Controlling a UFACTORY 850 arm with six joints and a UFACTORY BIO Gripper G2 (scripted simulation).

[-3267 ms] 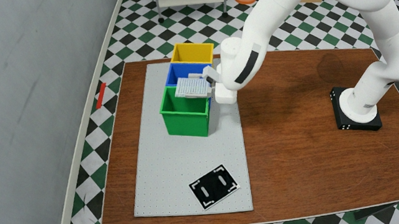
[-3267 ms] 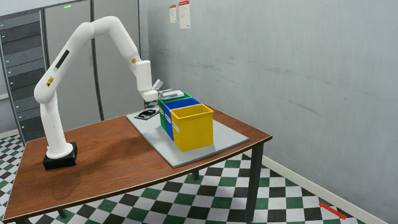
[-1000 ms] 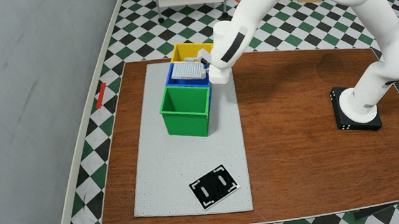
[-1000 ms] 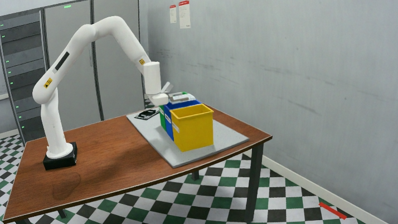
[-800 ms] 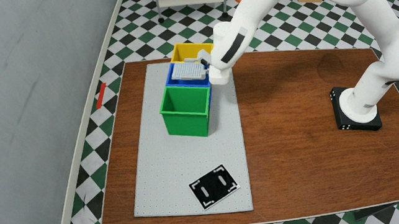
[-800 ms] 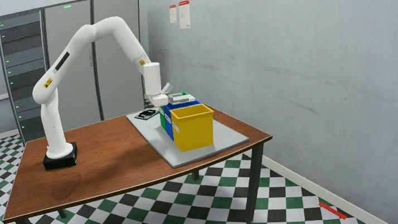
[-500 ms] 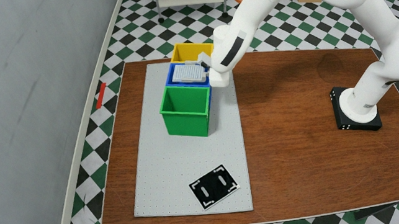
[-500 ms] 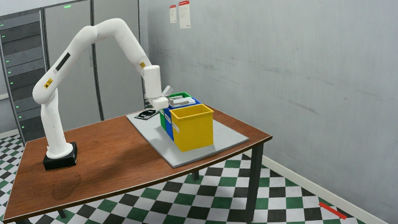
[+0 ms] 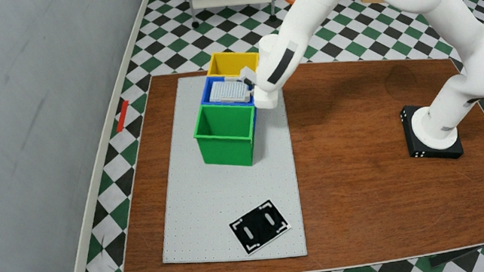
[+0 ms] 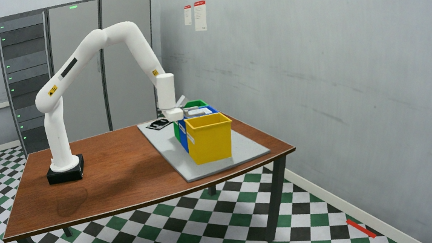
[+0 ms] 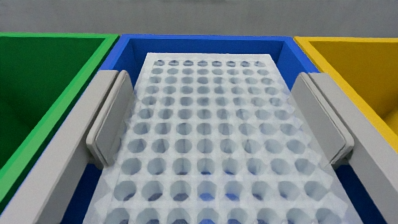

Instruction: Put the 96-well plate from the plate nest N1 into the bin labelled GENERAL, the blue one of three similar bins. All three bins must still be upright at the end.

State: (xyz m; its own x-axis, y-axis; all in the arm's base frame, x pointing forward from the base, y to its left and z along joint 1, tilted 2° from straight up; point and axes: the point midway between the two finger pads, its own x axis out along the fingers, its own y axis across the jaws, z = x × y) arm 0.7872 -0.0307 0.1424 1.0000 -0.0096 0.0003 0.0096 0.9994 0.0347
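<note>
My hand is 10 mm above the white 96-well plate. The rest, counted from my hand: yellow bin 130 mm to the right, 90 mm below; blue bin 90 mm below; green bin 130 mm to the left, 90 mm below.
</note>
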